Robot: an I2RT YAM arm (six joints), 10 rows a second.
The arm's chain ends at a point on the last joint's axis. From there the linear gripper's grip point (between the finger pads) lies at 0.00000 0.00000 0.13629 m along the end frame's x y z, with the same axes.
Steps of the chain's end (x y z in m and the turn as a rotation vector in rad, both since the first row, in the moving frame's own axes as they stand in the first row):
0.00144, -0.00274, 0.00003, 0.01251, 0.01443, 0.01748
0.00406, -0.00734, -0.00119, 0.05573, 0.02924, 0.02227
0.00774, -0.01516, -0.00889, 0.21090, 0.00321, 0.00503
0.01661, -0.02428, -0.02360, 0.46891, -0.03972, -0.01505
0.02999, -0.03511, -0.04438, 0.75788, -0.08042, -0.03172
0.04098, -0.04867, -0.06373, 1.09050, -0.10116, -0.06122
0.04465, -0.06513, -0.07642, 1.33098, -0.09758, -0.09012
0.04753, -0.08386, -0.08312, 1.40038, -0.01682, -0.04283
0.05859, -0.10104, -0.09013, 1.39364, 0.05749, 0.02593
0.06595, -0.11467, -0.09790, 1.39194, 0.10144, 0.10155
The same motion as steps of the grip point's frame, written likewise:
0.00342, -0.00443, 0.00001, 0.01251, 0.01443, 0.01748
0.00813, -0.01489, -0.00146, 0.05573, 0.02924, 0.02227
0.00825, -0.04369, -0.01191, 0.21090, 0.00321, 0.00503
0.01092, -0.08581, -0.03841, 0.46891, -0.03972, -0.01505
0.01850, -0.12851, -0.08208, 0.75788, -0.08042, -0.03172
0.02568, -0.16885, -0.13759, 1.09050, -0.10116, -0.06122
0.02795, -0.19656, -0.18074, 1.33098, -0.09758, -0.09012
0.04246, -0.21808, -0.19629, 1.40038, -0.01682, -0.04283
0.06621, -0.23501, -0.20255, 1.39364, 0.05749, 0.02593
0.08384, -0.24766, -0.21034, 1.39194, 0.10144, 0.10155

